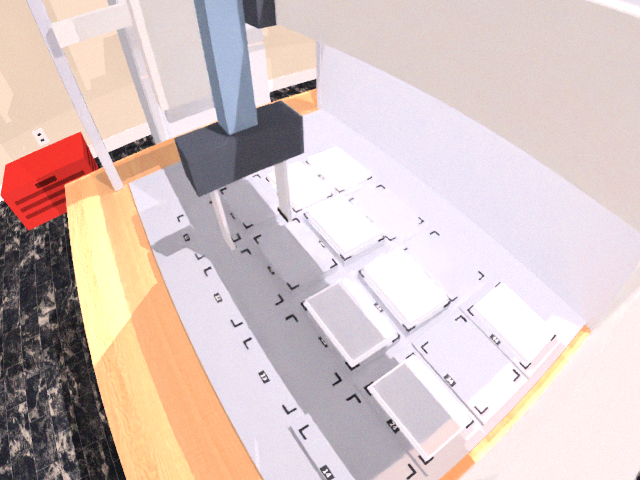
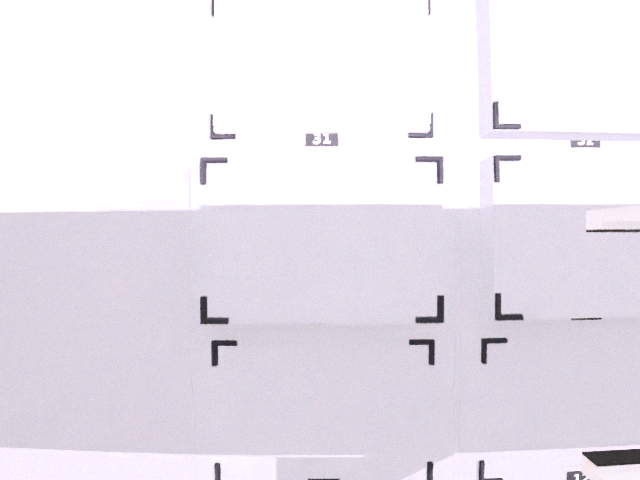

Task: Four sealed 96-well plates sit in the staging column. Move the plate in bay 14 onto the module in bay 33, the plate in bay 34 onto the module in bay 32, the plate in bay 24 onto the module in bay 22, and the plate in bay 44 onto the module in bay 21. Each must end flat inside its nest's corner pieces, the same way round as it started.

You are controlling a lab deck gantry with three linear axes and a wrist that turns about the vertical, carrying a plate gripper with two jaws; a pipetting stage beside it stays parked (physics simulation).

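Places are measured from the robot's base along level axes (x down, y back, z left), in metres.
Pixels of known places: gripper, fingertip midpoint: (image 1: 257,228) (image 2: 624,342); robot's base at its link origin: (image 1: 178,218).
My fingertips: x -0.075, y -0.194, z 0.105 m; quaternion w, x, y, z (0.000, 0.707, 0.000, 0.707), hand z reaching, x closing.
Note:
For each thing: its top centre in the pictures, then the offset to it from my fingertips. "*": a spot on its surface instead.
- bay 22 at its top centre: (image 2: 611,236) (image 1: 293,250) dx +0.053, dy -0.034, dz +0.045 m
- bay 21 at its top centre: (image 2: 321,240) (image 1: 252,198) dx +0.053, dy +0.130, dz +0.044 m
- bay 24 plate at its top centre: (image 1: 421,403) dx +0.046, dy -0.363, dz +0.045 m
- bay 44 plate at its top centre: (image 1: 515,319) dx +0.046, dy -0.363, dz +0.259 m
- Bay 34 at a spot on its surface: (image 1: 462,356) * dx +0.060, dy -0.348, dz +0.148 m
- bay 31 at a spot on its surface: (image 1: 300,187) * dx +0.060, dy +0.110, dz +0.147 m
- bay 41 at a spot on its surface: (image 1: 339,167) * dx +0.060, dy +0.119, dz +0.255 m
My gripper (image 1: 258,234) (image 2: 615,341) is open and empty, its jaws wide apart above the deck around bays 21 and 22. The module in bay 22 (image 1: 295,253) (image 2: 542,268) and the module in bay 21 (image 2: 320,258) are bare, with their corner pieces showing. A white plate (image 1: 405,285) lies flat in bay 33, and another white plate (image 1: 344,224) lies in bay 32; the modules below are hidden. The bay 24 plate (image 1: 419,405) and the bay 44 plate (image 1: 511,324) lie flat in their nests. Bay 34 (image 1: 462,356) and bay 14 hold no visible plate.
Another plate (image 1: 348,321) lies in bay 23. White blocks that look like plates lie in bay 31 (image 1: 300,187) and bay 41 (image 1: 339,167), washed out by glare. A tall pale panel (image 1: 454,170) borders the deck. A red cabinet (image 1: 51,180) stands beyond the wooden edge (image 1: 124,289).

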